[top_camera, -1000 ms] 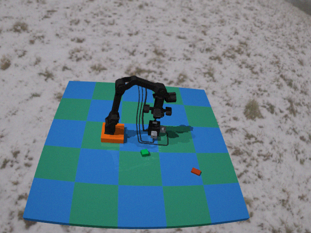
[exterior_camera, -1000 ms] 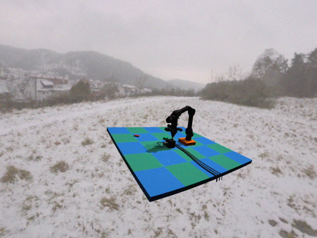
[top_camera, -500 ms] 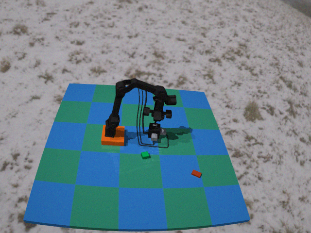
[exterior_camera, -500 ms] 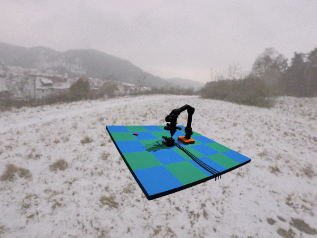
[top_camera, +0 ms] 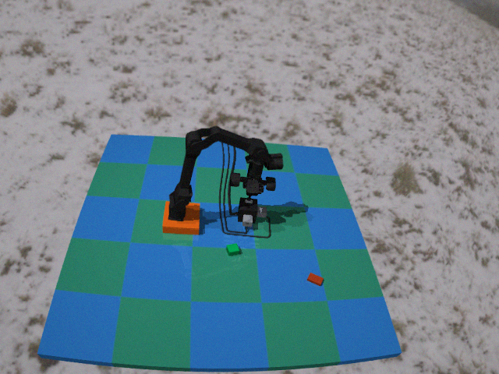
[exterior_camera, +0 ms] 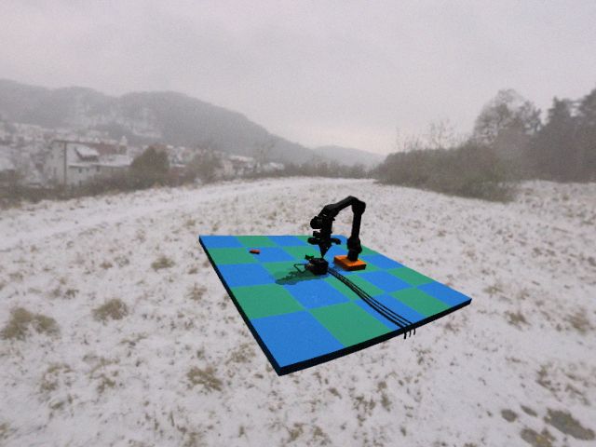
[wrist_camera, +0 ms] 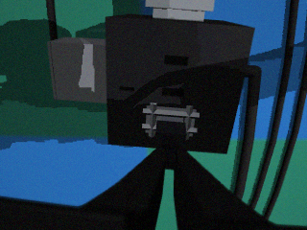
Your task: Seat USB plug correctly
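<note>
Right now my gripper tip is 2 cm above the dark USB plug. Also, from my gripper tip: red block (34 cm to the right, 28 cm ahead, 10 cm below); then green block (23 cm to the right, 10 cm below, 5 cm behind); then silver-framed socket (4 cm below).
</note>
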